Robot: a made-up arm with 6 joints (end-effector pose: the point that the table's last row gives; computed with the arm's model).
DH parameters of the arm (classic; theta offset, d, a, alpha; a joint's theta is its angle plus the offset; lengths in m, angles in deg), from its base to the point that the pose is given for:
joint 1: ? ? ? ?
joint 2: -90 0 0.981 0
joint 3: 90 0.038 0 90
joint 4: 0 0.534 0 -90
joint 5: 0 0 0 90
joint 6: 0 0.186 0 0
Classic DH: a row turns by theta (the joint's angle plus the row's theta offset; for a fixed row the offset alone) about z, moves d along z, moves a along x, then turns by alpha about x.
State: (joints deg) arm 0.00 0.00 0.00 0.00 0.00 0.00
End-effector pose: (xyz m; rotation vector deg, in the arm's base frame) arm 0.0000 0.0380 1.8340 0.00 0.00 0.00
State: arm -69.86 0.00 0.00 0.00 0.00 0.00
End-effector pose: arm 0.0357 0.0131 1.8340 0.00 0.00 -69.86
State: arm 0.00 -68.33 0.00 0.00 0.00 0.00
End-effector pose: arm -1.5808 0.0380 0.7611 0.00 -68.33 0.00
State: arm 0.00 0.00 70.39 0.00 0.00 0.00
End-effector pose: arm 0.6782 0.0380 1.3556 0.00 70.39 0.00
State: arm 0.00 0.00 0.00 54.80 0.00 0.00
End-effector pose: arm 0.0000 0.0380 1.8340 0.00 0.00 54.80
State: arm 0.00 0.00 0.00 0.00 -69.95 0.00
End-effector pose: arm -0.1747 0.0380 1.7118 0.00 -69.95 0.00
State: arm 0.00 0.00 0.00 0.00 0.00 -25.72
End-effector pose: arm 0.0000 0.0380 1.8340 0.00 0.00 -25.72
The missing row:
joint 1: 0 0.133 0 -90
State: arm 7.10 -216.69 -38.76 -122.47 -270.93 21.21
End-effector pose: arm 1.1370 0.0218 -0.6919 -9.59 80.13 -140.38
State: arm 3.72 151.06 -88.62 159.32 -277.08 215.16
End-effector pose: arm 0.8800 0.1606 -0.3147 -24.91 -14.30 31.89
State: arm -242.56 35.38 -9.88 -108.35 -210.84 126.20
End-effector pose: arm -0.2769 0.6473 1.2836 114.56 79.93 34.03
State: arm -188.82 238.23 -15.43 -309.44 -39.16 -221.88
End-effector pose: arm 1.2335 -0.1381 -0.9318 8.57 158.09 39.73
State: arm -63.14 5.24 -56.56 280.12 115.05 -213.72
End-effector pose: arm -0.2258 0.1628 1.4175 31.31 -98.07 51.13
